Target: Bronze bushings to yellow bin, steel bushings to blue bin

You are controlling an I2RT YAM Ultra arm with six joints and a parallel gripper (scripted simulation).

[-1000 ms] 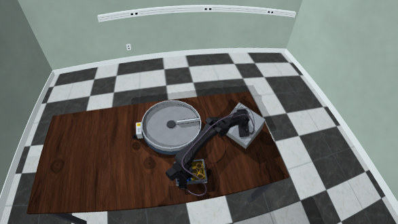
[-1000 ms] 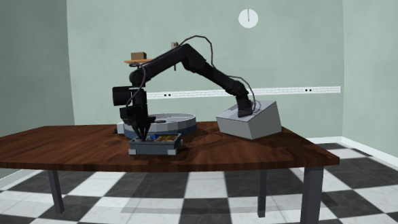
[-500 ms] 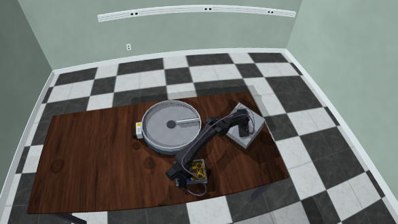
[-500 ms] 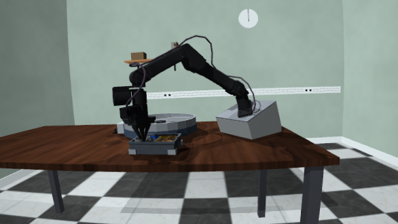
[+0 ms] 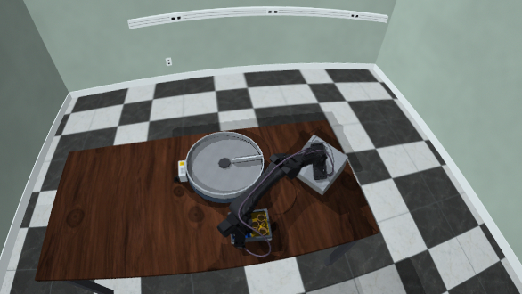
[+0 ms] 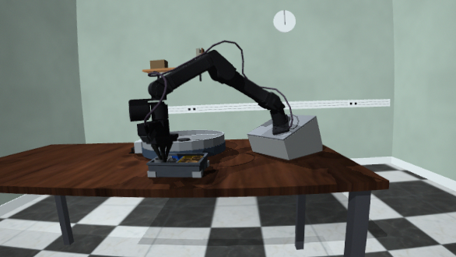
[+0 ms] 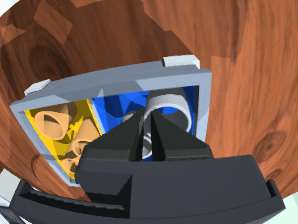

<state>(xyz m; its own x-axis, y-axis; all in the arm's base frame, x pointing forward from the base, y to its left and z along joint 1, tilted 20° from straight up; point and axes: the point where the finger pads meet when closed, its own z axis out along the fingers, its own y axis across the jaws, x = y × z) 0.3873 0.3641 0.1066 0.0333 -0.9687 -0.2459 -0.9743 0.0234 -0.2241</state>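
The blue bin is 40 mm to the right of my hand, 30 mm below it and 10 mm ahead of it. Also, from my hand: grey turntable (390 mm to the right, 120 mm ahead); yellow bin (80 mm behind, 50 mm to the right, 30 mm below); bin tray (50 mm to the right, 40 mm behind, 20 mm below).
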